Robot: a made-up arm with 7 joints.
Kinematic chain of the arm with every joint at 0, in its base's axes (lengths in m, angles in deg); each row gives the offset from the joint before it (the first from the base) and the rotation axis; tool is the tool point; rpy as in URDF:
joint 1: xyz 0 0.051 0.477 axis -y
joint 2: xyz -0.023 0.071 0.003 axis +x
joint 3: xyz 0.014 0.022 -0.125 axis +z
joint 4: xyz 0.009 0 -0.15 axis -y
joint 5: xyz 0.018 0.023 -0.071 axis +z
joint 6: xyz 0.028 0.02 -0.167 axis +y
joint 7: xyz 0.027 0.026 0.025 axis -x
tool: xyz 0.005 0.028 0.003 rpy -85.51 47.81 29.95
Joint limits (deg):
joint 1: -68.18..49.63
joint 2: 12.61..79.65
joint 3: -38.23..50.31
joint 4: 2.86..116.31
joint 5: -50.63..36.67
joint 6: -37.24..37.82
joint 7: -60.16..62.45
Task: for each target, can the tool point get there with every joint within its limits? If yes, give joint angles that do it. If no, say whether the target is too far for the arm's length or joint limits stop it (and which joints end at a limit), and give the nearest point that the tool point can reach.
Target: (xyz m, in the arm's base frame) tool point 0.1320 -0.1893 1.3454
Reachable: no: too far | nearest point 0.0459 0.2440 0.6939 | short by 0.787 m
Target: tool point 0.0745 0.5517 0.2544
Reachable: yes | joints 7.47 37.98 33.29 22.10 23.37 19.17 -27.95
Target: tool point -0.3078 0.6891 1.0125
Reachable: no: too far | nearest point -0.1119 0.5143 0.6848 | short by 0.420 m
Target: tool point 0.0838 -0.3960 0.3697
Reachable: no: joint limits stop it (at a limit: joint 2, joint 3, joint 5, joint 6, joint 7) | nearest point 0.1324 0.0409 0.3075 | short by 0.444 m
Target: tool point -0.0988 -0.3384 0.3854
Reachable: no: joint limits stop it (at a limit: joint 1, joint 2, joint 3, joint 5, joint 6, joint 7) | nearest point -0.0818 0.0415 0.2813 | short by 0.394 m
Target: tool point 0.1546 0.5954 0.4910
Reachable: yes | joints 11.05 70.17 17.33 21.89 -22.00 17.23 24.83
